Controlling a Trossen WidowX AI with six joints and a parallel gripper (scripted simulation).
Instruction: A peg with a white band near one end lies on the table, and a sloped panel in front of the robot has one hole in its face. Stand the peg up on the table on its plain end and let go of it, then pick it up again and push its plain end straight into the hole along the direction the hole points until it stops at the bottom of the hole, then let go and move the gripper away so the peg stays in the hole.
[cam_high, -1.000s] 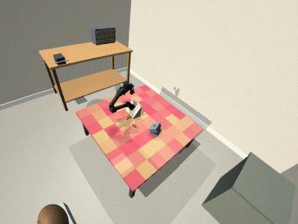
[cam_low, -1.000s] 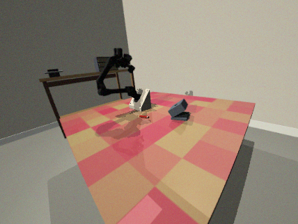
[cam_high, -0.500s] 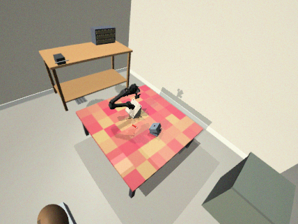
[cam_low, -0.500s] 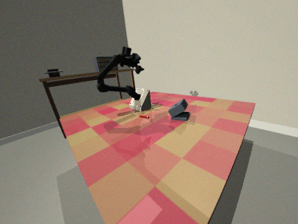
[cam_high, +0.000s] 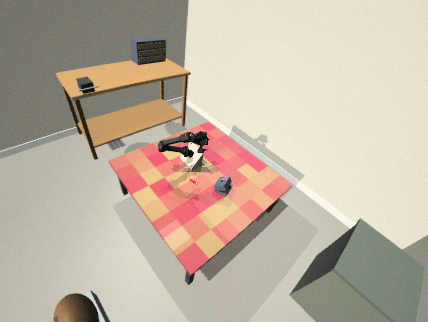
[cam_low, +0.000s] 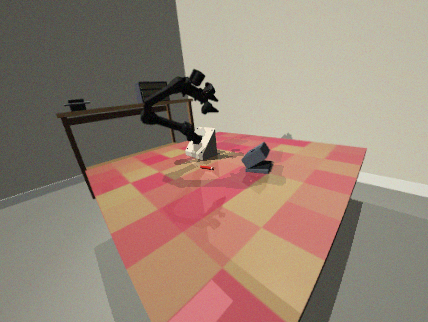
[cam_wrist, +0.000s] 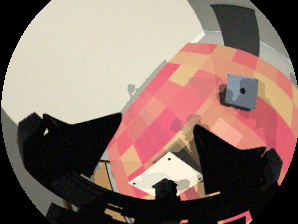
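Right now the red peg is 80 mm ahead of my gripper tip, 190 mm to the right of it and 310 mm below it. Also, from my gripper tip: grey-blue sloped panel 270 mm ahead, 30 mm to the right, 240 mm below.
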